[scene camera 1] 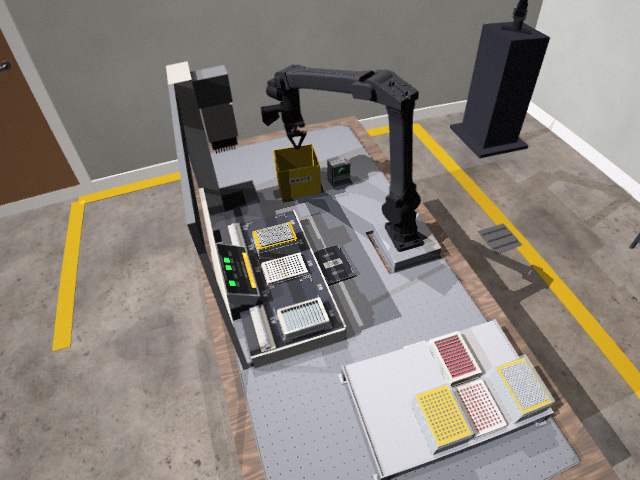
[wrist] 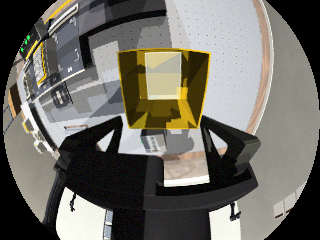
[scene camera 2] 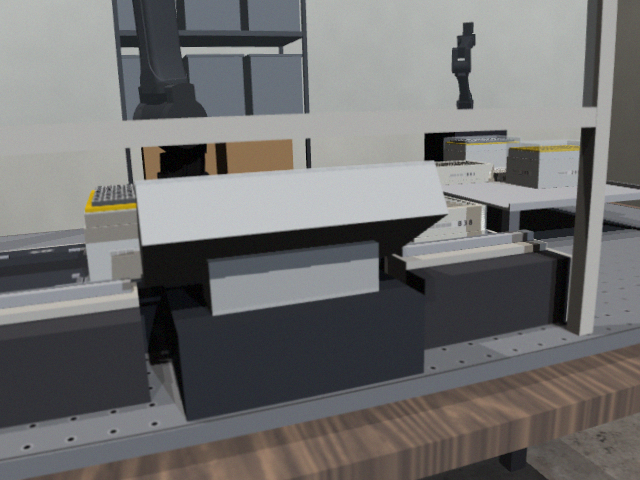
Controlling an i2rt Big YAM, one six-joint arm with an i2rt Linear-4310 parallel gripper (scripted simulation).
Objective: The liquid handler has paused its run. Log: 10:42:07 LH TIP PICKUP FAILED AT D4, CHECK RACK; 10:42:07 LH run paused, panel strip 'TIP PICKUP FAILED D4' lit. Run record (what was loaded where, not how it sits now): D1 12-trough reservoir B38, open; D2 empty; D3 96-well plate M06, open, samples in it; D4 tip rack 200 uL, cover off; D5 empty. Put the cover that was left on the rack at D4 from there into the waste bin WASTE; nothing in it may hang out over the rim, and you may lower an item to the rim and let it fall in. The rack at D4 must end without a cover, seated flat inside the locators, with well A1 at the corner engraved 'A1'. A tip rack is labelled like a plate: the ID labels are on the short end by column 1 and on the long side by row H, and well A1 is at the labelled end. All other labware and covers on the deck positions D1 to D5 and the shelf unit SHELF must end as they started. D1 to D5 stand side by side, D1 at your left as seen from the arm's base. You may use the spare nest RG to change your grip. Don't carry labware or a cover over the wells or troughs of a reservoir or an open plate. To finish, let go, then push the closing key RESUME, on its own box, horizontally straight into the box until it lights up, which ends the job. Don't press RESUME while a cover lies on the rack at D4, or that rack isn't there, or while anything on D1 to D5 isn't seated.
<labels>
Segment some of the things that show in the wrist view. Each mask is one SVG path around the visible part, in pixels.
My gripper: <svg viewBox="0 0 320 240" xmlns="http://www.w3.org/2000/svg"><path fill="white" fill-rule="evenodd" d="M58 149L59 154L68 163L68 168L65 172L67 178L64 186L90 203L113 212L110 240L211 240L209 212L221 209L237 201L259 186L249 163L261 146L258 137L220 123L205 115L201 117L200 128L208 167L209 183L165 187L164 160L156 155L118 153L123 129L121 115L67 136ZM209 130L227 143L227 150L222 159L213 143ZM114 130L106 152L97 151L96 144Z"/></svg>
A yellow waste bin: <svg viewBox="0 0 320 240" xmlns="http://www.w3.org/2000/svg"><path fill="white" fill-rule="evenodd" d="M117 52L121 91L129 129L199 128L207 90L210 52L180 48L144 48ZM145 53L182 52L180 99L148 100Z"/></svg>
A clear cover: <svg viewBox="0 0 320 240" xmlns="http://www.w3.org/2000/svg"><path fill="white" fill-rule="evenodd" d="M145 53L148 100L180 99L181 52Z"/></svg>
</labels>
